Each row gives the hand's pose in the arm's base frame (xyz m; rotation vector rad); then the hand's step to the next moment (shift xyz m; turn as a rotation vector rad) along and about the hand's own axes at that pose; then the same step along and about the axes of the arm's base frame.
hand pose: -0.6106 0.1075 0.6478 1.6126 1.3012 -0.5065
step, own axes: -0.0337 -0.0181 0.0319 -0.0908 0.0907 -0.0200
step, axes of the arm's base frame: -0.0203 -0.0452 0.0049 0.0464 -0.0253 0.1187
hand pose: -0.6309 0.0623 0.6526 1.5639 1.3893 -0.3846
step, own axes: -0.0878 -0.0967 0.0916 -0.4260 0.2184 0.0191
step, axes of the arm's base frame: -0.0798 -0.1367 -0.0202 0.0735 -0.2355 0.4107
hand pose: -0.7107 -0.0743 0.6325 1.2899 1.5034 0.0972
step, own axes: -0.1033 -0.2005 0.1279 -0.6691 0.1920 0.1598
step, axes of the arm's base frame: -0.0547 -0.2265 -0.1136 0.1138 -0.5015 0.4956
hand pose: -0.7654 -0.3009 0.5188 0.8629 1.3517 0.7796
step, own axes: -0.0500 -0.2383 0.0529 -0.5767 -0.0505 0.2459
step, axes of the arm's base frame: 0.0451 -0.1630 -0.1830 0.2024 -0.5448 0.2406
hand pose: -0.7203 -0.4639 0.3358 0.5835 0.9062 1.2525
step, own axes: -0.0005 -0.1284 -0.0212 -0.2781 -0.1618 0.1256
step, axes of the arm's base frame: 0.0524 -0.0339 -0.1142 0.1785 -0.2955 0.0096
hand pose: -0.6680 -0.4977 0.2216 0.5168 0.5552 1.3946
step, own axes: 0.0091 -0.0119 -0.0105 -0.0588 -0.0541 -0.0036
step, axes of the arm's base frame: 0.0032 0.0079 -0.0162 0.0336 -0.0642 -0.0338
